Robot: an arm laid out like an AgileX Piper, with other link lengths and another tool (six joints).
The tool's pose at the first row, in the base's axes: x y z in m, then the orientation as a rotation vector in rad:
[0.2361 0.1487 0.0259 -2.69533 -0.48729 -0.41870]
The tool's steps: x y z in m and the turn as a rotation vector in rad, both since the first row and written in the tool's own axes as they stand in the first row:
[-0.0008 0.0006 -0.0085 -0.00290 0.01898 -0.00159]
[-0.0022 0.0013 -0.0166 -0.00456 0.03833 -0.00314]
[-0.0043 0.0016 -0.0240 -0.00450 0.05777 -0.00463]
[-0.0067 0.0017 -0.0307 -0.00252 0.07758 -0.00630]
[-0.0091 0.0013 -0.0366 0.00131 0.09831 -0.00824]
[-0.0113 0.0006 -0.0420 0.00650 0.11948 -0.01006]
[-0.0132 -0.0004 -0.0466 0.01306 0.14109 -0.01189]
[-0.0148 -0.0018 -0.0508 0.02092 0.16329 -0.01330]
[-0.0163 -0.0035 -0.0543 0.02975 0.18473 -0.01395]
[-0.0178 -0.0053 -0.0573 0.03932 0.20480 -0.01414]
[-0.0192 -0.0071 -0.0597 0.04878 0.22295 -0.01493]
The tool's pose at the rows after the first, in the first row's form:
[0.2337 0.1445 0.0330 -2.69141 -0.48384 -0.44535]
[0.2310 0.1403 0.0395 -2.68596 -0.48029 -0.47198]
[0.2276 0.1364 0.0452 -2.67862 -0.47675 -0.49801]
[0.2240 0.1330 0.0503 -2.66908 -0.47347 -0.52377]
[0.2204 0.1303 0.0548 -2.65718 -0.47042 -0.54997]
[0.2170 0.1281 0.0591 -2.64362 -0.46717 -0.57604]
[0.2139 0.1266 0.0628 -2.62838 -0.46388 -0.60196]
[0.2110 0.1257 0.0664 -2.61152 -0.45993 -0.62780]
[0.2082 0.1253 0.0695 -2.59398 -0.45524 -0.65184]
[0.2055 0.1253 0.0722 -2.57625 -0.45038 -0.67349]
[0.2030 0.1255 0.0744 -2.55924 -0.44686 -0.69273]

